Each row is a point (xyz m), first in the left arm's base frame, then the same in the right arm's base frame.
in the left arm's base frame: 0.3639 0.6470 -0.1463
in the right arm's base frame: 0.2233 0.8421 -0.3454
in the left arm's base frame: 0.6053 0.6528 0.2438
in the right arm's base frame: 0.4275 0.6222 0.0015
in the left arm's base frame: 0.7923 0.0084 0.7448
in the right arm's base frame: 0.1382 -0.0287 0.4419
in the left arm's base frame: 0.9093 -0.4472 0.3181
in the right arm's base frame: -0.1422 -0.3693 -0.0149
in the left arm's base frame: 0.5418 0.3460 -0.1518
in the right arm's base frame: 0.1309 0.5078 -0.3904
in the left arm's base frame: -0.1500 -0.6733 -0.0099
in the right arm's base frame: -1.0663 0.2629 -0.1796
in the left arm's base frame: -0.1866 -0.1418 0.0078
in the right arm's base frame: -0.7100 0.6570 -0.1362
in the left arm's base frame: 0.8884 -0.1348 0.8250
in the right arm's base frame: 0.1092 -0.2073 0.5004
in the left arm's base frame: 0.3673 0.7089 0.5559
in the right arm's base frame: 0.3287 0.7851 0.3492
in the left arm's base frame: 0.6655 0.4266 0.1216
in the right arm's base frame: 0.2973 0.4391 -0.1371
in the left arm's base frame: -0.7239 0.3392 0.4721
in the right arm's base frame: -0.6999 1.3055 0.4250
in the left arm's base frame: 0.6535 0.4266 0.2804
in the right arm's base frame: 0.3022 0.4254 0.0215
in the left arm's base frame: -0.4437 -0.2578 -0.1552
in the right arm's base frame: -0.9850 0.7794 -0.2608
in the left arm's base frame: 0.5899 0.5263 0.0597
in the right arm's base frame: 0.3109 0.5704 -0.1825
